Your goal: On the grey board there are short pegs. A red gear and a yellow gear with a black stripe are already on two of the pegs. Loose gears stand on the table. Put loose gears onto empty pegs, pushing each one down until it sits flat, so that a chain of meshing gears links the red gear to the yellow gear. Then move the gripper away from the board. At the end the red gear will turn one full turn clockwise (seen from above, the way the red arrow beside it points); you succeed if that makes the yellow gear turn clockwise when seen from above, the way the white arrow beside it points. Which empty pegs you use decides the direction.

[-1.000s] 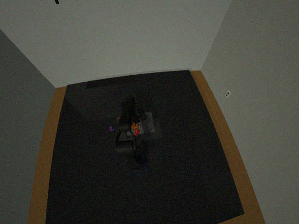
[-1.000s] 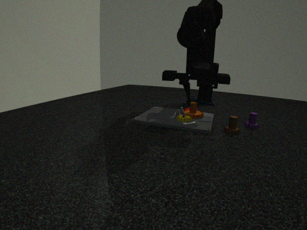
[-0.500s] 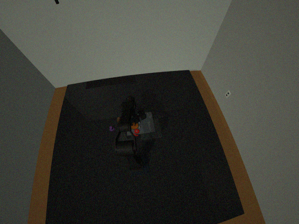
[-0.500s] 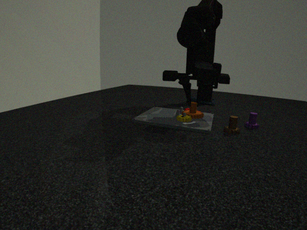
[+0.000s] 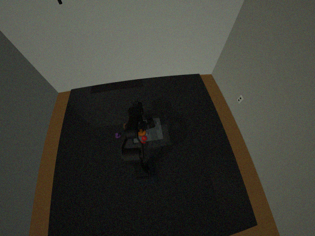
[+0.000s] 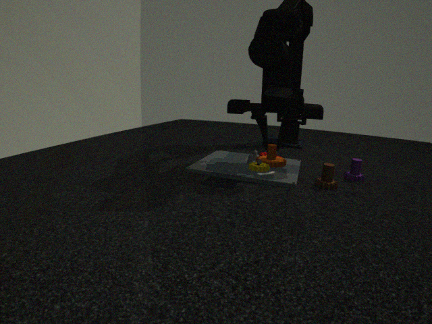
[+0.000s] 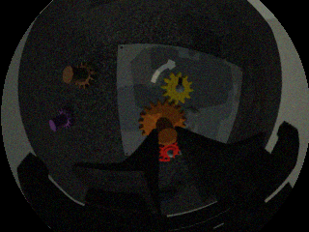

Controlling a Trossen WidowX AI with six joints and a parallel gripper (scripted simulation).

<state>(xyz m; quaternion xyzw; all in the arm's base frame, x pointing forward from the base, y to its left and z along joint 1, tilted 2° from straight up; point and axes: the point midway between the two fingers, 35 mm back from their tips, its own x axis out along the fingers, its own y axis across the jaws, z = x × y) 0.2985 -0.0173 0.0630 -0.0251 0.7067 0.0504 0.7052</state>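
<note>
The orange gear lies 10 mm below my gripper tip. Also, from my gripper tip: yellow gear: 50 mm ahead, 20 mm to the right, 20 mm below; red gear: 50 mm behind, 10 mm to the right, 20 mm below; brown gear: 70 mm ahead, 110 mm to the left, 20 mm below.
</note>
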